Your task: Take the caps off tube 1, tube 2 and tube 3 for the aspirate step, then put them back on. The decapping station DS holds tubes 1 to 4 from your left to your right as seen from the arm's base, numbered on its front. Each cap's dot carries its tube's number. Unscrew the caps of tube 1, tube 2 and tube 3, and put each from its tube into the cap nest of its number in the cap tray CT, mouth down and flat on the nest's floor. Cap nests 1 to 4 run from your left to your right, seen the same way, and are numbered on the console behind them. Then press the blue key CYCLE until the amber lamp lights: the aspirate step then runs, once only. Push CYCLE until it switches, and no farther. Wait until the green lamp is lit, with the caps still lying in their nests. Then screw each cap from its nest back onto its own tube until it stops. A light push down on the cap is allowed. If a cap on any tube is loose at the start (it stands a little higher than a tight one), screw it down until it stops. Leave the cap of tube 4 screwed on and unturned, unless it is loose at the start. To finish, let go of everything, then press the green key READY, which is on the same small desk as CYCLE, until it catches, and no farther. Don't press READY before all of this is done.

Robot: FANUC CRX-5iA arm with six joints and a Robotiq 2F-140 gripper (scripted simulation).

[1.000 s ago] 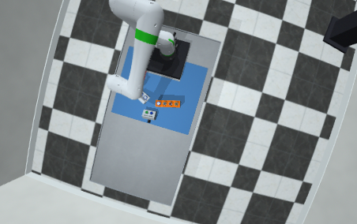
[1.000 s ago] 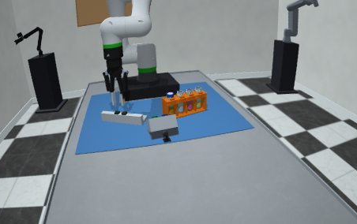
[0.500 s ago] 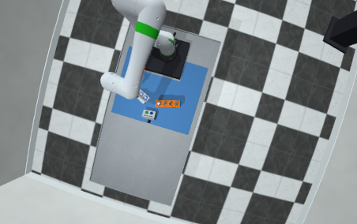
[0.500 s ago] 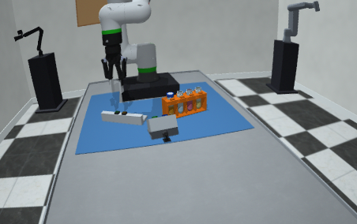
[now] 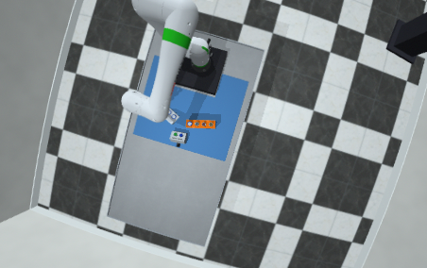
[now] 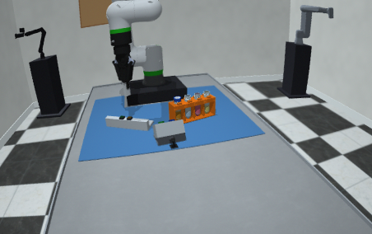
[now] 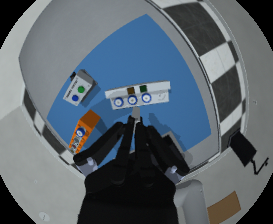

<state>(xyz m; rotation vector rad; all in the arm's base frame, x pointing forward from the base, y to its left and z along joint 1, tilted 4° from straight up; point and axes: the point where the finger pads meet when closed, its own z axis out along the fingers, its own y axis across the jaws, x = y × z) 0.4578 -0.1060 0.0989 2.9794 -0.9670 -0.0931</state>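
Right now the blue key is 120 mm ahead of my hand, 190 mm to the left of it and 110 mm below it. From my hand the other things lie so: green key: 130 mm ahead, 150 mm to the left, 110 mm below; then small grey key desk: 150 mm ahead, 170 mm to the left, 130 mm below.
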